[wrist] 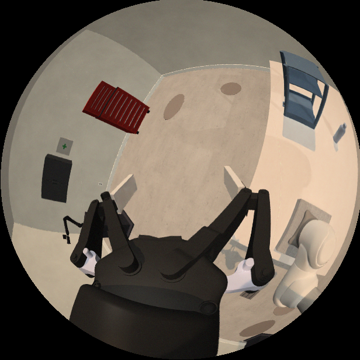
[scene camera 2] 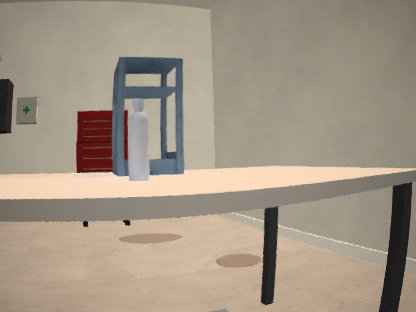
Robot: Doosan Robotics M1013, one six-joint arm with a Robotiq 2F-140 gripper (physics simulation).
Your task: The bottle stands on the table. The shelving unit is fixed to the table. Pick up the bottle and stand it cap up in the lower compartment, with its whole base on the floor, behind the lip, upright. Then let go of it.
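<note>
A pale, bluish-white bottle [scene camera 2: 139, 145] [wrist: 340, 132] stands upright, cap up, on the table [scene camera 2: 240, 184] [wrist: 280, 175]. In the scene view it overlaps the front left of the shelving unit; in the wrist view it stands apart from it. The blue shelving unit [scene camera 2: 179, 115] [wrist: 302, 80] stands upright on the table, with a lip along the bottom of its lower compartment. My gripper [wrist: 177, 178] is open and empty, away from the bottle, with floor showing between its fingertips in the wrist view. The gripper does not show in the scene view.
The pale robot arm and its base show at the right of the wrist view. A red drawer cabinet [scene camera 2: 95, 142] [wrist: 116, 107] stands beyond the table. A black box [wrist: 56, 178] and a first-aid box [scene camera 2: 27, 110] [wrist: 64, 146] are on the wall.
</note>
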